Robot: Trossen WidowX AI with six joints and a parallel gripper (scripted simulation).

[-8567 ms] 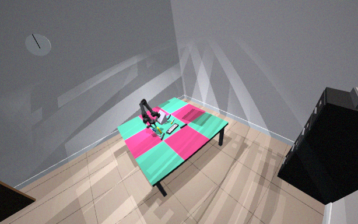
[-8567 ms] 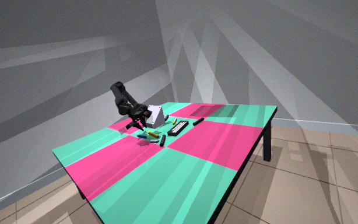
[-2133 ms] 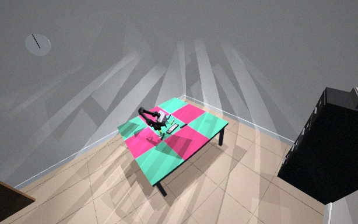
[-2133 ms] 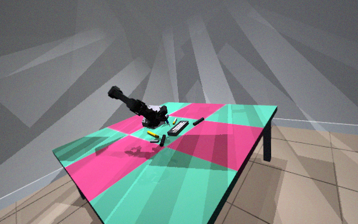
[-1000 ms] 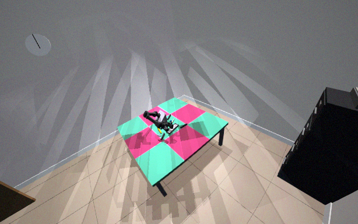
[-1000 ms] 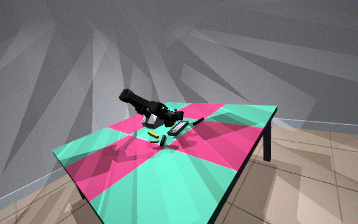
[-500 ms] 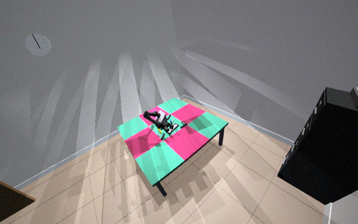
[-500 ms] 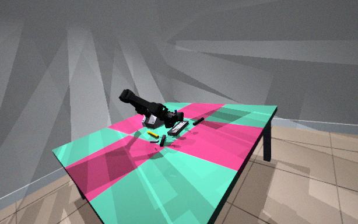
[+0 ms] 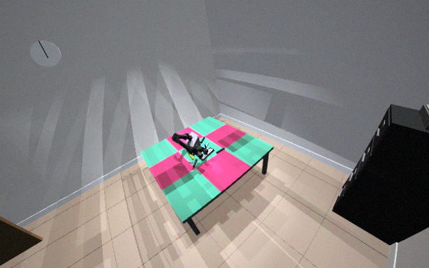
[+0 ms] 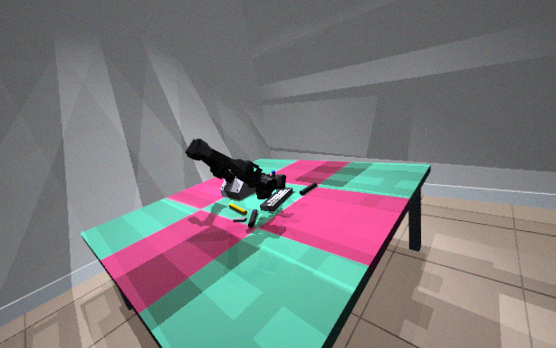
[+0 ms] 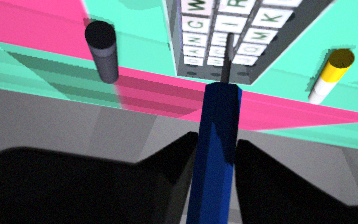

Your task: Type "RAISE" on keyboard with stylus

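The blue stylus is 10 mm below my gripper tip. Also, from my gripper tip: yellow marker: 180 mm to the right, 100 mm behind, 80 mm below; white stylus: 140 mm behind, 80 mm below, 70 mm to the left; grey piece: 230 mm to the right, 80 mm below.
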